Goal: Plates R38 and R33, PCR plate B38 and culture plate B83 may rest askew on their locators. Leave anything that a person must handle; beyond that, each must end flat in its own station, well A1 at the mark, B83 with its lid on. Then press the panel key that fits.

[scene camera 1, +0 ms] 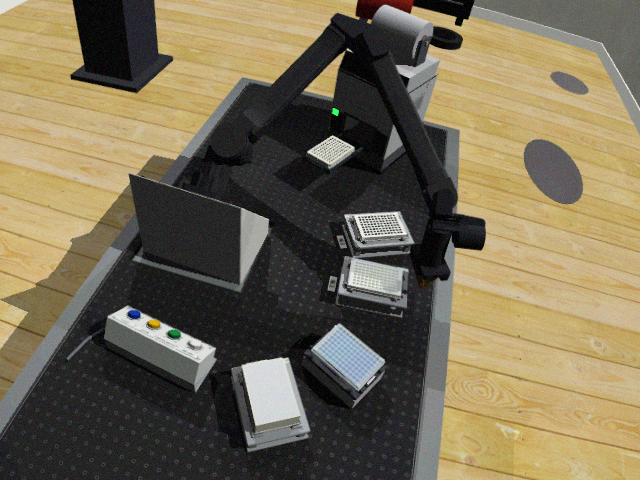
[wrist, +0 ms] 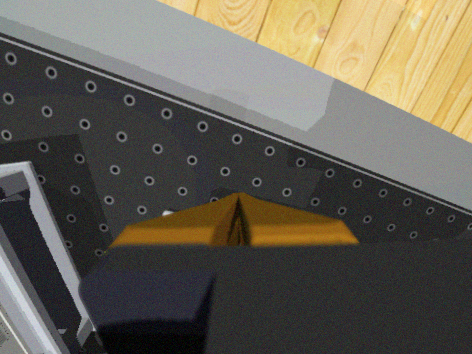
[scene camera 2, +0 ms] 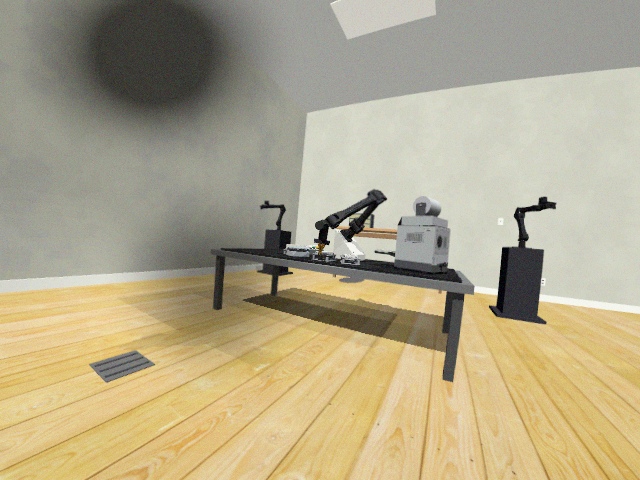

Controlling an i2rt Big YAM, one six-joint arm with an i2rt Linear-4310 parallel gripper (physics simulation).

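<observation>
My gripper [scene camera 1: 425, 282] [scene camera 2: 320, 252] [wrist: 239, 203] is shut and empty, pointing down between the near stations and the table's right edge. A white plate with dark wells [scene camera 1: 382, 225] sits on one grey station, and a pale translucent plate [scene camera 1: 376, 276] on the station beside it. A bluish plate [scene camera 1: 348, 356] sits on a turned station, and a plain white plate [scene camera 1: 271, 393] on another. A white welled plate [scene camera 1: 330, 150] lies by the instrument. Labels are too small to tell which plate is which, and small tilts are unclear. The key panel [scene camera 1: 155, 351] has blue, yellow, green and white keys.
A grey instrument [scene camera 1: 361, 98] [scene camera 2: 422, 242] with a green light stands at the table's far end. A large grey angled screen [scene camera 1: 191, 232] stands on the left. In the wrist view, a station's pale rim [wrist: 56, 240] shows at lower left and the table's grey edge [wrist: 175, 75] runs above.
</observation>
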